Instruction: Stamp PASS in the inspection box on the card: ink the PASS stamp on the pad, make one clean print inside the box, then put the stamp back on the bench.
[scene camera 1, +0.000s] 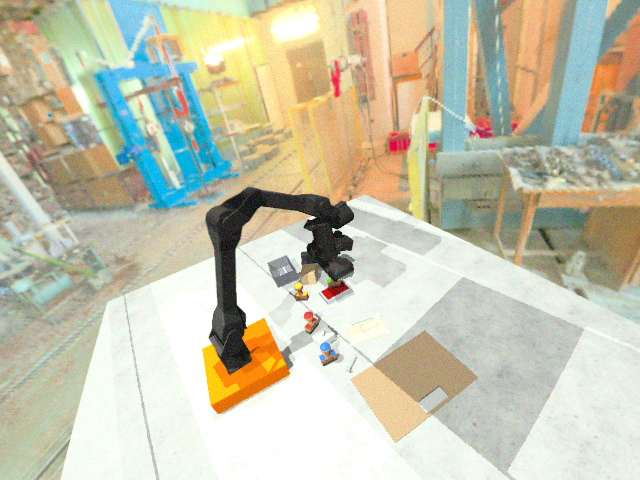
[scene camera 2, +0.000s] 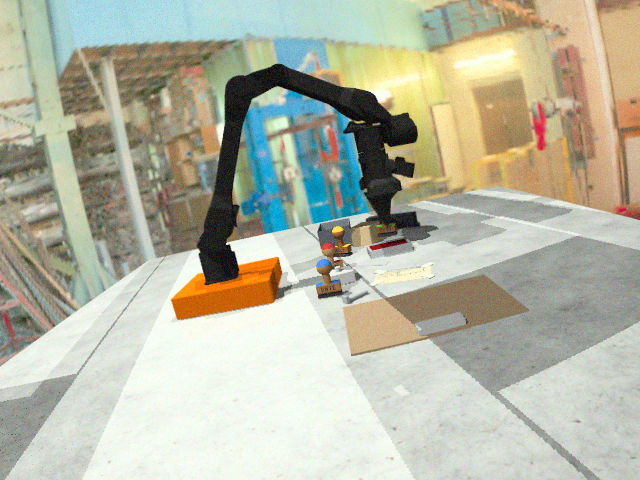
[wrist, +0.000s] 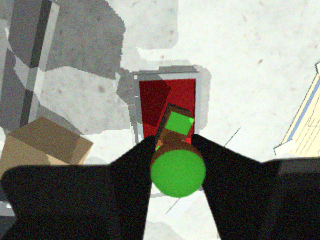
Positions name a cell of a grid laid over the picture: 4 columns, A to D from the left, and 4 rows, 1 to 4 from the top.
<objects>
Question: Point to a green-knobbed stamp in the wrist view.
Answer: C3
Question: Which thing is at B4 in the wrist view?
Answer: My gripper.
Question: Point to a brown cardboard sheet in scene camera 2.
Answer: C3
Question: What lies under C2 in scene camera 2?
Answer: My gripper.
</objects>
